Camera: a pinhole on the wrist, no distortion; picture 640 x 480 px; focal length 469.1 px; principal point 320.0 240.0 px. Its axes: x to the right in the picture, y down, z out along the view. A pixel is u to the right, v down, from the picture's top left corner.
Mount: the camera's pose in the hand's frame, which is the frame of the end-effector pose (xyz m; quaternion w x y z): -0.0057 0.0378 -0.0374 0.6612 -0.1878 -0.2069 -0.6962
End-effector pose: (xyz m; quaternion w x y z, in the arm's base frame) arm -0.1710 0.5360 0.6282 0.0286 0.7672 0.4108 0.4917
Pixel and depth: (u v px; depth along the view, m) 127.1 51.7 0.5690
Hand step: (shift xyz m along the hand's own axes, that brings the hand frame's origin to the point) -0.2277 0.5494 0.3085
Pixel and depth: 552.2 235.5 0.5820
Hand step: -0.0342 0.1074 0.6077
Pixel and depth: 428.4 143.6 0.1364
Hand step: -0.0371 0.0855 0.0935
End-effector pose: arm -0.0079 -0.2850 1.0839 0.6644 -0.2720 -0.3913 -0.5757
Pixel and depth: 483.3 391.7 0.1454
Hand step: 0.0367 0.0713 0.1142
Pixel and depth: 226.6 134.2 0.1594
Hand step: -0.0418 0.1515 0.0787
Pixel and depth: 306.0 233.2 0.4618
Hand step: -0.0172 0.2974 0.3446
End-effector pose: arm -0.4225 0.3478 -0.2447 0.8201 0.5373 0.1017 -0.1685
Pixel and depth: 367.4 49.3 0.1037
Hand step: -0.0496 0.0863 0.0540
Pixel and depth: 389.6 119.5 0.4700
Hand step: -0.1358 0.2360 0.3917
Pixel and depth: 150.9 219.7 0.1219
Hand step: -0.0100 0.1404 0.0417
